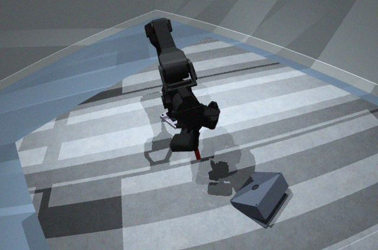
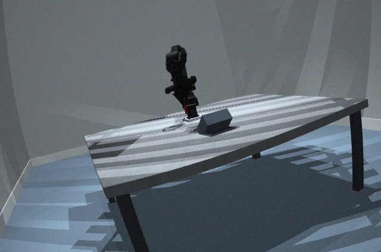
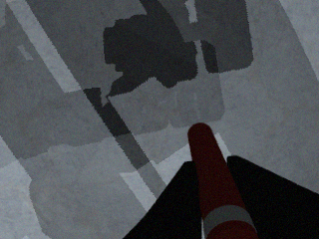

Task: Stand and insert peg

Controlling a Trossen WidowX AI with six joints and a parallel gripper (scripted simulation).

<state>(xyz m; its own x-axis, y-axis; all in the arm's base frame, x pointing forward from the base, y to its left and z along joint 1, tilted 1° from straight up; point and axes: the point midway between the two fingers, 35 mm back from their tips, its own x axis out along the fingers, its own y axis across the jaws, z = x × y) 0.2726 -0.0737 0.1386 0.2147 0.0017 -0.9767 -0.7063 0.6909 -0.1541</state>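
The sloped panel lies 200 mm ahead of my gripper tip, 80 mm to the left of it and 90 mm below it. From my gripper tip the other things lie so: red peg 20 mm above.
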